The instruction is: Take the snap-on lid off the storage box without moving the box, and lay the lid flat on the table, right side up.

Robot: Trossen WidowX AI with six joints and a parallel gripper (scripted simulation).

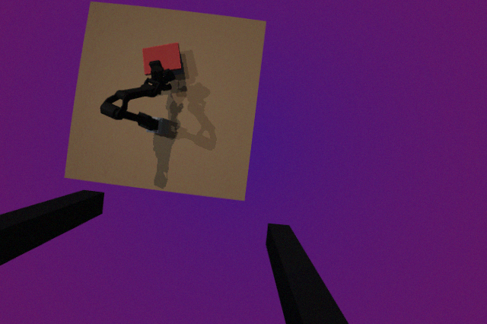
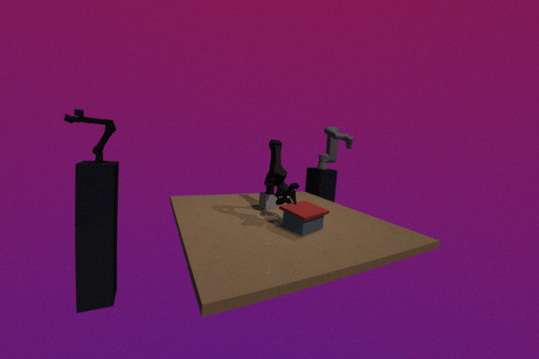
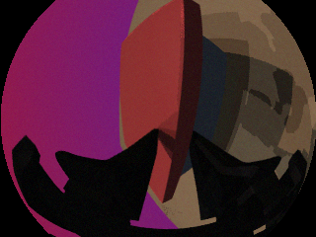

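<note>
The red lid lies 70 mm ahead of my gripper tip and 20 mm to the left of it. The rest, counted from my gripper tip: blue-grey storage box (70 mm ahead, 20 mm to the left, 60 mm below).
</note>
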